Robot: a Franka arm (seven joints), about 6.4 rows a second.
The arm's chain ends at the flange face. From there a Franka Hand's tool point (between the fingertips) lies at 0.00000 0.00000 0.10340 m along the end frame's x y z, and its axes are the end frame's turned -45 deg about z.
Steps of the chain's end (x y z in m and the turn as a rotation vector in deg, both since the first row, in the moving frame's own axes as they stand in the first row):
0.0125, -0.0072, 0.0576, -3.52, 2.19, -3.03
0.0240, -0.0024, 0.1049, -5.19, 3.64, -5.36
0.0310, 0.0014, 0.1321, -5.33, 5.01, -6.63
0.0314, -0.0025, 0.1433, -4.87, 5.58, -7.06
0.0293, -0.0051, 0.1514, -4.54, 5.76, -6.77
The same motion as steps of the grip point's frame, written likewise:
0.0124, 0.0111, 0.0573, -4.04, -0.94, -3.03
0.0172, 0.0266, 0.1043, -6.24, -1.10, -5.36
0.0213, 0.0361, 0.1313, -7.31, -0.23, -6.63
0.0257, 0.0336, 0.1424, -7.39, 0.50, -7.06
0.0266, 0.0301, 0.1506, -7.28, 0.86, -6.77

